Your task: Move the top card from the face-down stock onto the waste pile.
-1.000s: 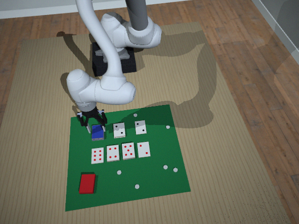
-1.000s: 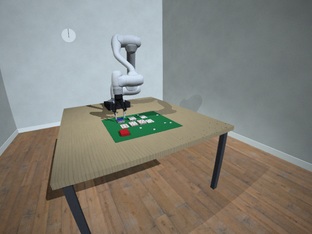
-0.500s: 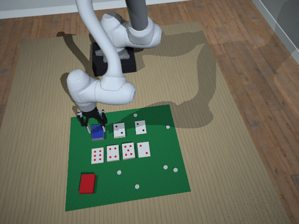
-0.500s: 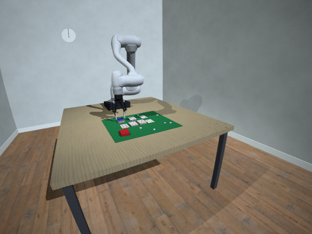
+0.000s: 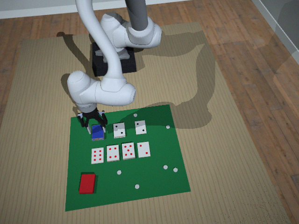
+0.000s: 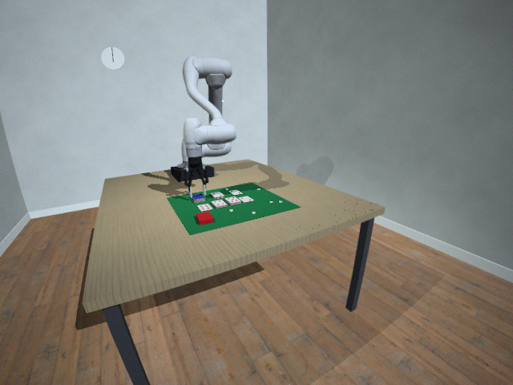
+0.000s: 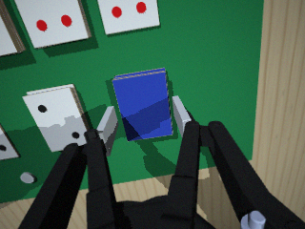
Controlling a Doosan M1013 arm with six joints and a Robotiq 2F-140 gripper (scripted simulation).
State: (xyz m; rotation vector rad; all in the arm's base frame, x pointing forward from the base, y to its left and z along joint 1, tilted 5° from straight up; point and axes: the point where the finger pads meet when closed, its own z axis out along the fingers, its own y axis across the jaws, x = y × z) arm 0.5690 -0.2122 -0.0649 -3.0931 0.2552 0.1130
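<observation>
Now: hand 30 mm short of the black-pip card, 240 mm to the right of it and 50 mm above it. The rest, counted from my hand: red block 280 mm ahead, 90 mm to the right, 40 mm below.
</observation>
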